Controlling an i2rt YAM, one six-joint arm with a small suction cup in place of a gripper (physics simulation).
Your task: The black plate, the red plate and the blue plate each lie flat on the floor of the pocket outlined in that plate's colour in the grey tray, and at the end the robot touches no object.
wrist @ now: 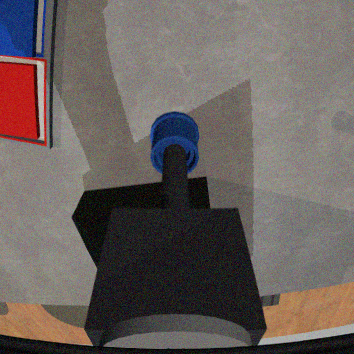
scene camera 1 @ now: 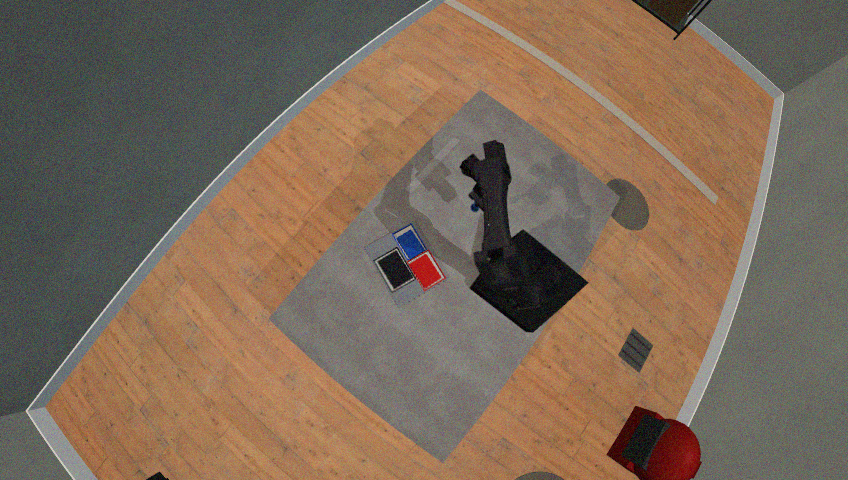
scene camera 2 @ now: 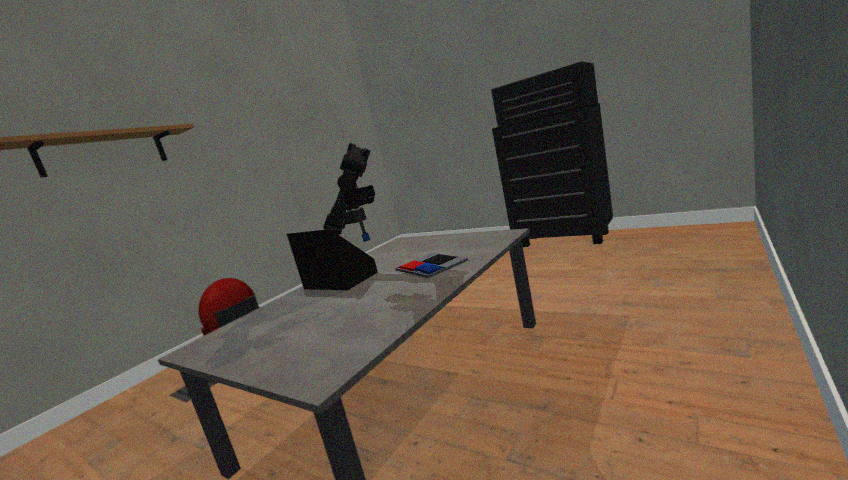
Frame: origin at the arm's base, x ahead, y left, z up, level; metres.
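Seen in the pictures: hand, tool point: [wrist: 174, 133] [scene camera 1: 474, 207] [scene camera 2: 366, 240]; arm's base, link origin: [scene camera 1: 535, 287] [scene camera 2: 326, 245].
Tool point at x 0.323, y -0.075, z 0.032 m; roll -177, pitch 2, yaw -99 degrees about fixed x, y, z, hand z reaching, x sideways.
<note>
Offsets run from my tool point to a thing's top centre. "spot": to the spot under its first point. Level surfaces: height alone.
The grey tray @[spot: 0.004 m back, 0.342 m left, 0.190 m down] [scene camera 1: 408, 295] lies on the table. The black plate @[0.093 m ahead, 0.298 m left, 0.188 m down] [scene camera 1: 395, 270] [scene camera 2: 440, 259] lies flat inside the black outline. The blue plate @[0.108 m ahead, 0.190 m left, 0.178 m down] [scene camera 1: 409, 243] [scene camera 2: 428, 268] [wrist: 15, 30] lies flat inside the blue outline. The red plate @[0.004 m ahead, 0.233 m left, 0.187 m down] [scene camera 1: 426, 271] [scene camera 2: 411, 265] [wrist: 17, 100] lies flat inside the red outline; the left parts of the blue and red plates are cut off in the wrist view. My gripper, a blue suction cup [scene camera 1: 474, 207] [scene camera 2: 365, 237] [wrist: 174, 142], hangs in the air above the table, off to the side of the tray, with nothing on it.
The black arm base [scene camera 1: 529, 281] [scene camera 2: 327, 261] stands on the grey table @[0.200 m down] [scene camera 1: 440, 416] [scene camera 2: 285, 350] near the tray. A dark cabinet [scene camera 2: 550, 154] stands behind the table's far end. A red rounded object [scene camera 1: 672, 452] [scene camera 2: 226, 300] is beyond the table edge. A wooden shelf [scene camera 2: 107, 135] hangs on the wall.
</note>
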